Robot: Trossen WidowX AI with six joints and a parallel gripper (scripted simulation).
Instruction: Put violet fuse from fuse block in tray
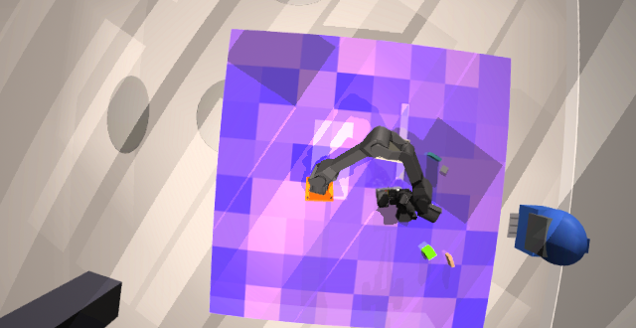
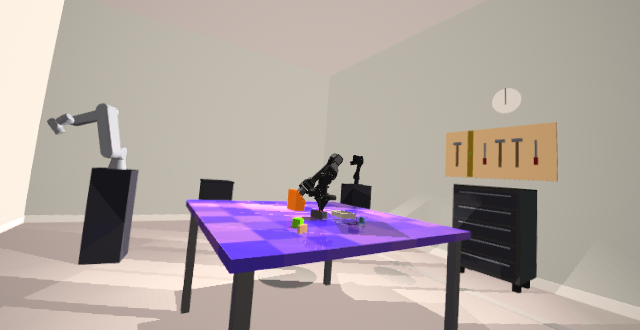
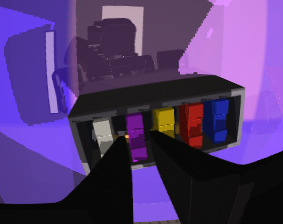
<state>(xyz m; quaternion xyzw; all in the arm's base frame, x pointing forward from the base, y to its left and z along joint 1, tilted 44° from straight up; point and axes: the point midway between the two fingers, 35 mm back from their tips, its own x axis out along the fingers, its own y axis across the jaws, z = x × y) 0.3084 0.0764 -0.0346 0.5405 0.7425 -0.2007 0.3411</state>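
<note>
My gripper tip is 20 mm past the yellow fuse and 20 mm above it. The rest, counted from my gripper tip: violet fuse 20 mm below; red fuse 30 mm behind, 10 mm to the right, 20 mm below; blue fuse 50 mm behind, 10 mm to the right, 20 mm below.
</note>
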